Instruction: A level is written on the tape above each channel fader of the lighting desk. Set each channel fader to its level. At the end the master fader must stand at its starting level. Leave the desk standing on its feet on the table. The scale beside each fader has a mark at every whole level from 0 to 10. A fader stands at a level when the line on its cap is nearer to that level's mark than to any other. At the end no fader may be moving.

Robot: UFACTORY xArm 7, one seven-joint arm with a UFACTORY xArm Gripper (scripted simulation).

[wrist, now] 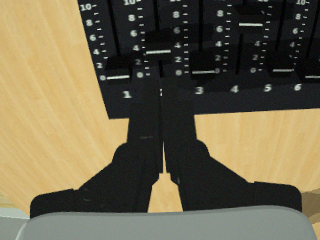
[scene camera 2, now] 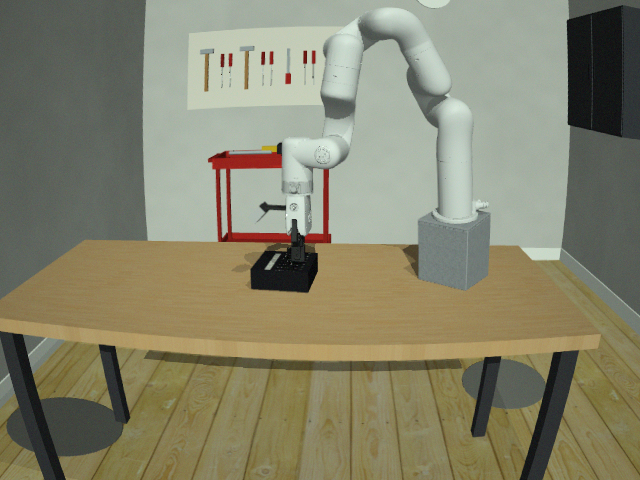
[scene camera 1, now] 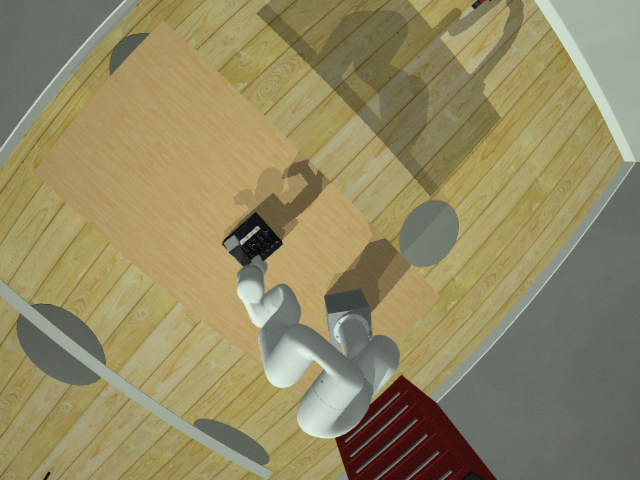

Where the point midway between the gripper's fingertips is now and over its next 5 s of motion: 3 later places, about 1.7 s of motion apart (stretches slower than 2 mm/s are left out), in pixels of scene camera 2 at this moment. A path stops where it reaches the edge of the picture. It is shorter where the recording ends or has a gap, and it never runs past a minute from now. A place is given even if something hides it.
My gripper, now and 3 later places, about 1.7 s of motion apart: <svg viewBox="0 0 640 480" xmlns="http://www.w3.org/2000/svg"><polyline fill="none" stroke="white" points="298,260 297,265 291,264 303,245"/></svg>
